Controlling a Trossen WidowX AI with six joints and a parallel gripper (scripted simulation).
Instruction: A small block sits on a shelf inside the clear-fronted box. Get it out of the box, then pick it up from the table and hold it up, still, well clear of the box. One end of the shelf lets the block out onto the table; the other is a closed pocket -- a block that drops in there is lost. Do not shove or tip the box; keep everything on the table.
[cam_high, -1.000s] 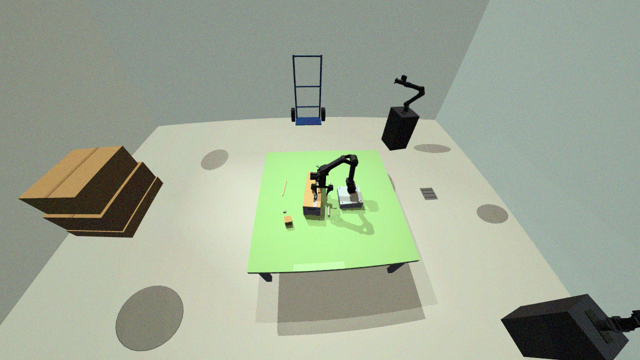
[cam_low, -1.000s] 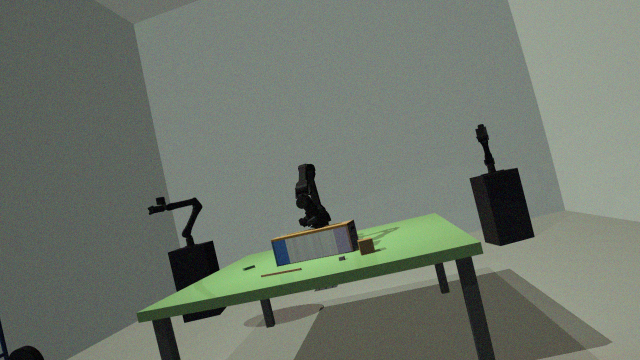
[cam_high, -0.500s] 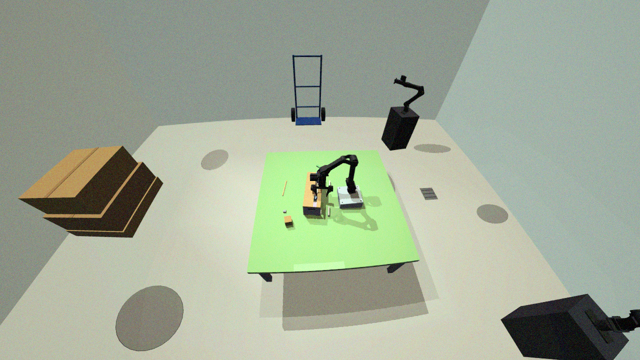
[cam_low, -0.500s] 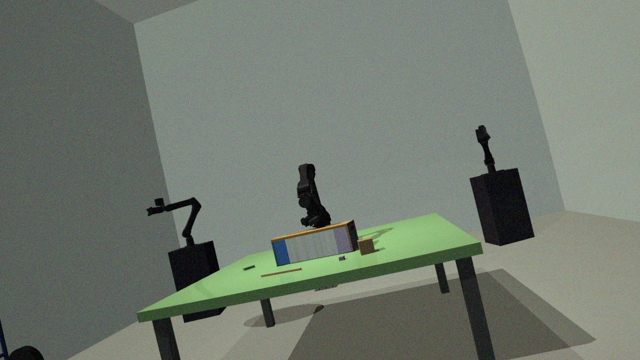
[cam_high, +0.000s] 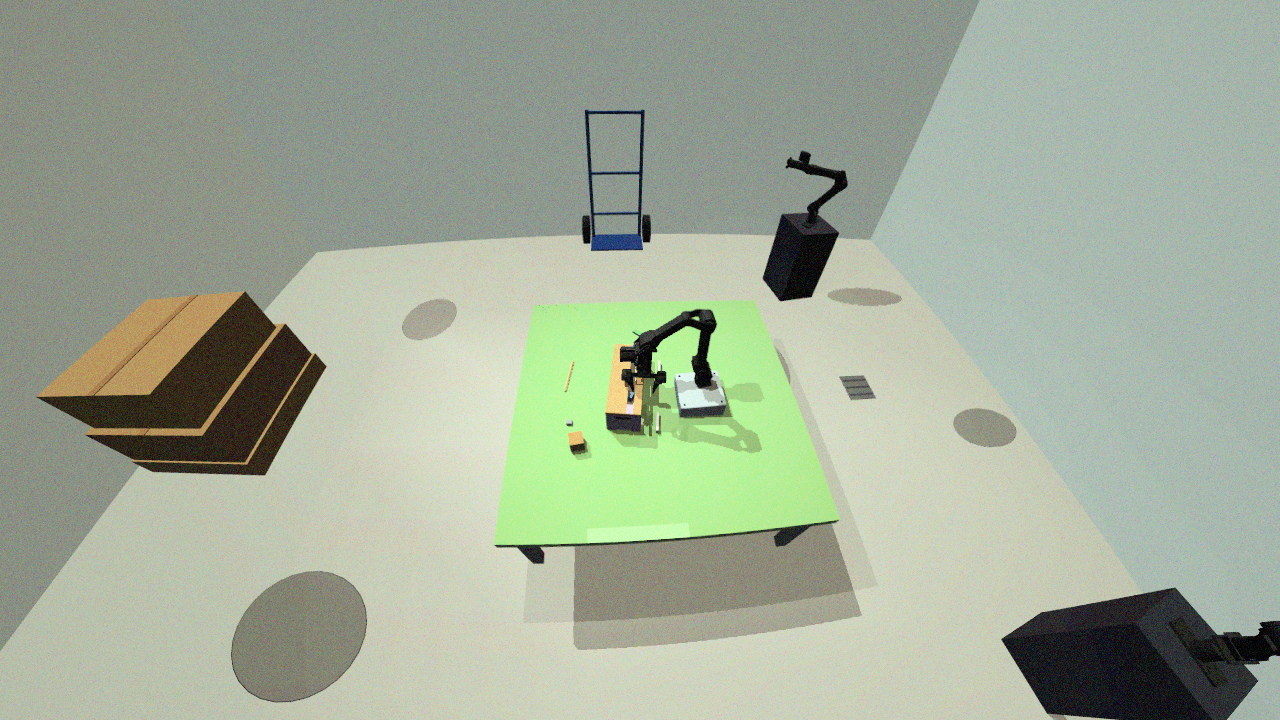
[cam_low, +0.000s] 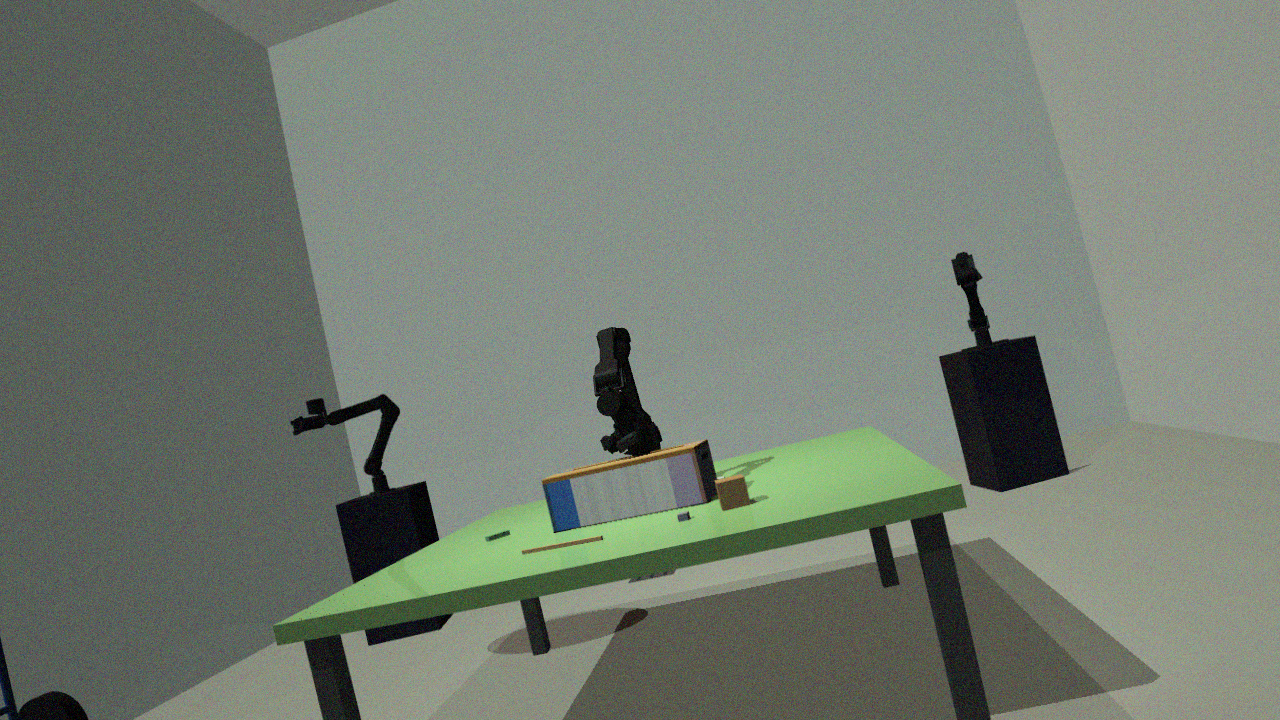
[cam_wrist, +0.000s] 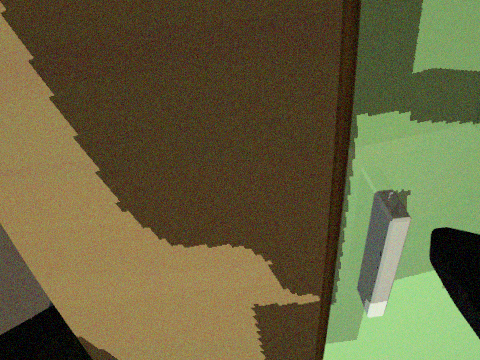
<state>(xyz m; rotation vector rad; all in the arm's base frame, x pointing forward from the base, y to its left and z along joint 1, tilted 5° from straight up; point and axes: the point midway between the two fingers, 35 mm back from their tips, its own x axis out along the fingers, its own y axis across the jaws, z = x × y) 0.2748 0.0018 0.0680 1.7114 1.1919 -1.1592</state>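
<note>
Right now my gripper tip is 60 mm short of the blue block. From my gripper tip the other things lie so: thin stick 300 mm ahead, 230 mm to the right, 80 mm below; then tan-topped box 60 mm to the right, 30 mm below, 20 mm ahead; then brown cube 310 mm ahead, 140 mm to the left, 60 mm below.
</note>
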